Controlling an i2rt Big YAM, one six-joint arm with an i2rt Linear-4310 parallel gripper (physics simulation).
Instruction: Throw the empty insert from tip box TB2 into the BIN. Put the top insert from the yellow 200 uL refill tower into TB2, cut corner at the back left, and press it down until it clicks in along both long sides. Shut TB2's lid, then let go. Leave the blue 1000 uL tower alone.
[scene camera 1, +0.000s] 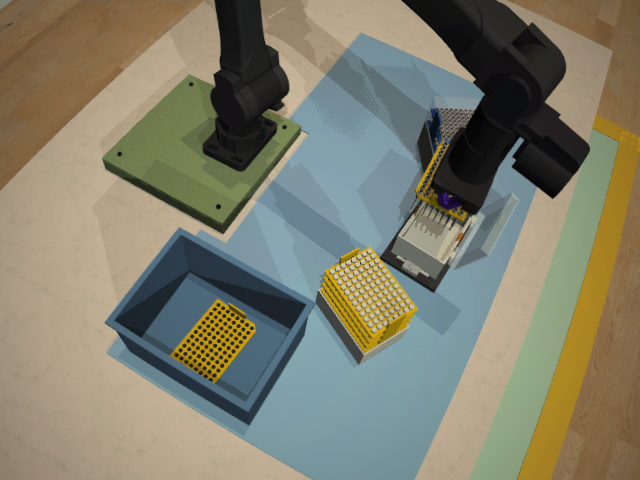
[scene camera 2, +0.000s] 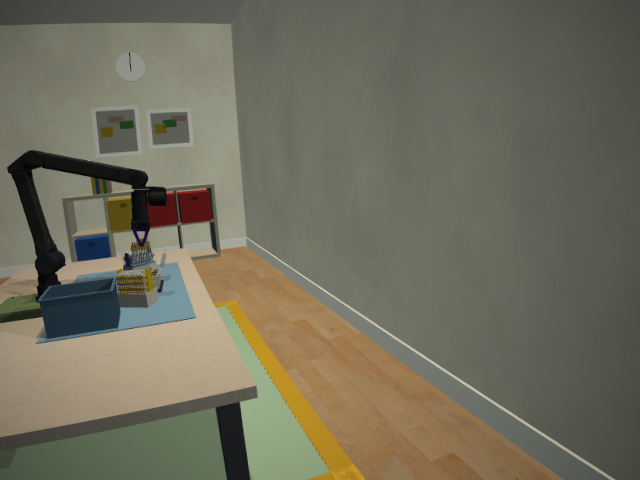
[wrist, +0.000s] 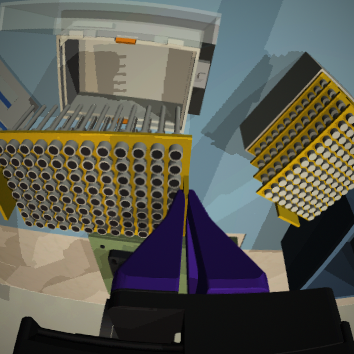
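Observation:
My gripper is shut on one edge of a yellow insert full of grey tips. The insert is held in the air, tips down, above and partly beyond open tip box TB2. TB2 shows no insert in its visible part; its clear lid stands open. The empty yellow insert lies in the blue BIN. The yellow refill tower stands between BIN and TB2.
The blue 1000 uL tower stands behind TB2, partly hidden by the arm and held insert. The arm's green base plate is at the back left. A blue mat lies under the boxes.

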